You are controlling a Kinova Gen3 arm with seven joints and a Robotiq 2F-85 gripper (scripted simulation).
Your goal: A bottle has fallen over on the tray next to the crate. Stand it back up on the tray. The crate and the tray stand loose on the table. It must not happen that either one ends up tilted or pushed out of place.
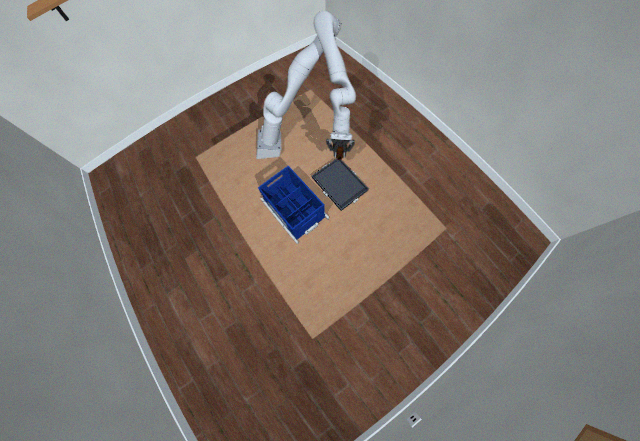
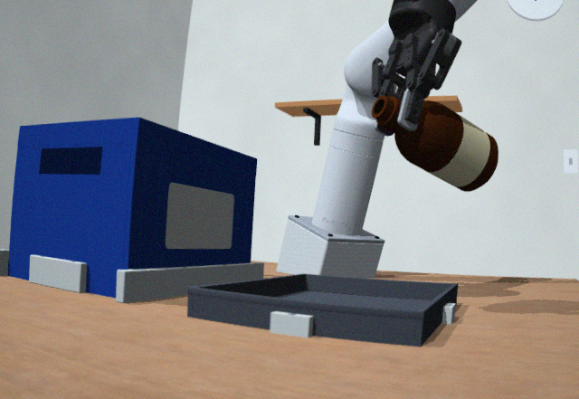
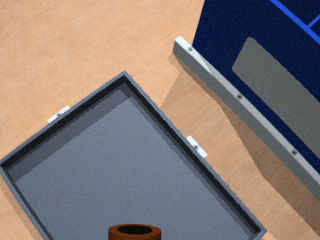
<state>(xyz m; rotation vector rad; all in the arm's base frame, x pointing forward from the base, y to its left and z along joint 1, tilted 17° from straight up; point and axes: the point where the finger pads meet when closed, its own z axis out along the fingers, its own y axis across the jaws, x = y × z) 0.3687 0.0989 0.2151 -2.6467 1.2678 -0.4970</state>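
Now: the brown bottle 30 mm behind my hand, 40 mm to the left of it and 20 mm below it. From my hand the other things lie so: blue crate 20 mm behind, 310 mm to the right, 120 mm below; then tray 50 mm ahead, 40 mm to the right, 190 mm below.
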